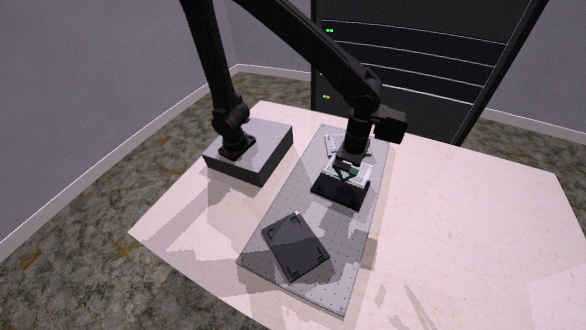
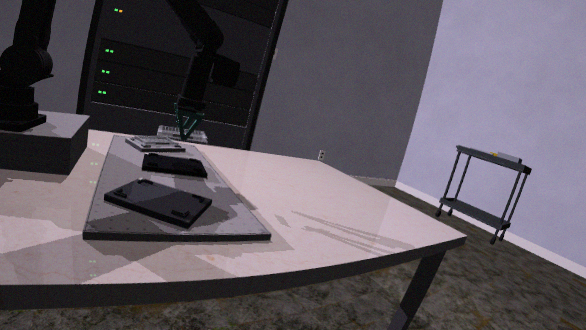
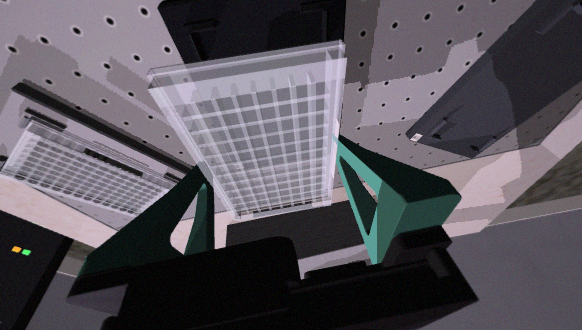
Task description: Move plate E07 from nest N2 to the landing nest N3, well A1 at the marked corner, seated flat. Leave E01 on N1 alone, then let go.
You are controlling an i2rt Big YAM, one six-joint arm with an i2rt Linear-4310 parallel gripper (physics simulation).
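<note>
My gripper [image 1: 345, 177] [image 2: 185, 136] [image 3: 270, 153] is shut on the clear well plate E07 [image 1: 362, 173] [image 2: 166, 130] [image 3: 255, 135], gripping it by its long sides. It holds the plate level, a little above the black nest N2 [image 1: 337, 193] [image 2: 174, 165] [image 3: 241, 24]. The dark grey nest N3 [image 1: 295, 245] [image 2: 156, 202] [image 3: 468, 120] stands empty and turned at an angle at the near end of the breadboard [image 1: 350, 284] [image 2: 240, 230]. One of its corners carries a small white mark [image 1: 296, 212] [image 3: 415, 136]. Plate E01 [image 1: 333, 142] [image 2: 153, 141] [image 3: 102, 177] sits on nest N1 at the far end.
The arm's base stands on a grey pedestal [image 1: 257, 148] left of the breadboard. A dark server rack [image 1: 410, 53] [image 2: 161, 53] rises behind the table. A wheeled cart [image 2: 481, 154] stands by the far wall at the right.
</note>
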